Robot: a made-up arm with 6 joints.
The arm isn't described. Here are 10 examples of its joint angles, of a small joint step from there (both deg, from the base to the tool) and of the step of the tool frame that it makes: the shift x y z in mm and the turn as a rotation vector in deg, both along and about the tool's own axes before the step.
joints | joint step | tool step
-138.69 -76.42 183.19 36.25 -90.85 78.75 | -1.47 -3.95 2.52 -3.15 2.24 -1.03 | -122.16 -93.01 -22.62 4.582 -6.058 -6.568
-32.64 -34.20 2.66 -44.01 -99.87 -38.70 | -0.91 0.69 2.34 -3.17 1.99 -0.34 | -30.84 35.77 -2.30 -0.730 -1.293 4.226
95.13 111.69 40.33 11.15 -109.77 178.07 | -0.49 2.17 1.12 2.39 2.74 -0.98 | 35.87 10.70 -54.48 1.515 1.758 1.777
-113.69 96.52 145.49 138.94 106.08 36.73 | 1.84 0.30 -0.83 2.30 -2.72 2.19 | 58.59 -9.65 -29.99 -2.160 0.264 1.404
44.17 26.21 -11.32 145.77 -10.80 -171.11 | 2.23 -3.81 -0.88 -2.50 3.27 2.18 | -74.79 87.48 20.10 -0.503 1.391 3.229
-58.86 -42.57 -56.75 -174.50 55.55 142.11 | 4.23 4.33 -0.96 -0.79 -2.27 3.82 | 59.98 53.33 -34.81 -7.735 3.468 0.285
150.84 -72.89 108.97 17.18 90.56 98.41 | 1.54 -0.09 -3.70 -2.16 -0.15 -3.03 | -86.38 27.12 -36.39 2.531 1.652 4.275
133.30 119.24 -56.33 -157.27 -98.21 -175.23 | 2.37 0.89 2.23 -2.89 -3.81 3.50 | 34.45 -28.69 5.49 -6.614 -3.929 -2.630
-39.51 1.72 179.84 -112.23 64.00 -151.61 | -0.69 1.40 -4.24 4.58 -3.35 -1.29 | 20.37 104.08 29.07 -5.767 -1.118 -2.317
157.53 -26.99 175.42 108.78 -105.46 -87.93 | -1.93 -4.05 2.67 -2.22 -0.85 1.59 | -11.10 42.82 132.19 4.241 4.892 -0.988
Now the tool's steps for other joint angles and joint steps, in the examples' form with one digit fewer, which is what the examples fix.
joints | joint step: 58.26 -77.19 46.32 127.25 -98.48 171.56 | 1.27 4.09 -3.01 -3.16 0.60 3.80
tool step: -105.2 -203.3 -27.2 -10.48 3.82 -3.80
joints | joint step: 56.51 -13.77 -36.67 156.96 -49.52 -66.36 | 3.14 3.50 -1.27 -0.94 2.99 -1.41
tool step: -28.0 108.4 84.2 1.66 -4.02 7.52
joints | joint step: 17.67 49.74 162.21 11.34 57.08 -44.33 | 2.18 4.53 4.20 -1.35 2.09 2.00
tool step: -64.2 48.7 37.0 -0.86 -3.41 -1.26
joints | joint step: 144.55 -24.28 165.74 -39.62 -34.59 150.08 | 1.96 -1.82 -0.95 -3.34 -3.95 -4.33
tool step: -5.1 -11.8 -51.2 7.25 -2.29 0.16
